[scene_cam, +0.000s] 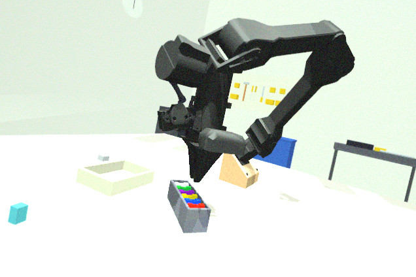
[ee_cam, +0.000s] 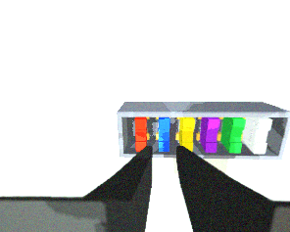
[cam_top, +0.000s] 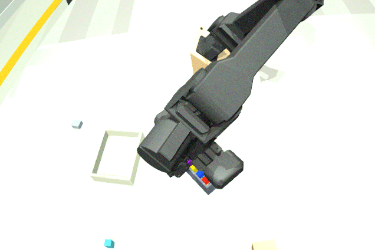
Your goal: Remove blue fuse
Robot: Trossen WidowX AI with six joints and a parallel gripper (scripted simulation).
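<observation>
Right now my gripper tip is 5 cm above the blue fuse. Also, from my gripper tip: red fuse 5 cm below, 2 cm to the left, 1 cm ahead; then purple fuse 5 cm below, 3 cm to the right, 3 cm behind; then yellow fuse 5 cm below, 2 cm behind, 1 cm to the right.
</observation>
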